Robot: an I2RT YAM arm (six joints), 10 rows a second.
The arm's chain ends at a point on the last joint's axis. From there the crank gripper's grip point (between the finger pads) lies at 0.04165 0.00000 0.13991 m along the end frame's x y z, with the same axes.
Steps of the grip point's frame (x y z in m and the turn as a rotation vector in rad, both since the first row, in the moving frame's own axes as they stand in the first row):
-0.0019, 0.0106, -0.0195, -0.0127, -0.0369, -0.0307
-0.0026, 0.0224, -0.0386, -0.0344, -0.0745, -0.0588
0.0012, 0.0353, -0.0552, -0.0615, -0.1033, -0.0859
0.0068, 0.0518, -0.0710, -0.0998, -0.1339, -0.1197
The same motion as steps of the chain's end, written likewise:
0.0033, 0.0100, -0.0209, -0.0127, -0.0369, -0.0307
0.0079, 0.0197, -0.0413, -0.0344, -0.0745, -0.0588
0.0156, 0.0295, -0.0586, -0.0615, -0.1033, -0.0859
0.0252, 0.0415, -0.0748, -0.0998, -0.1339, -0.1197

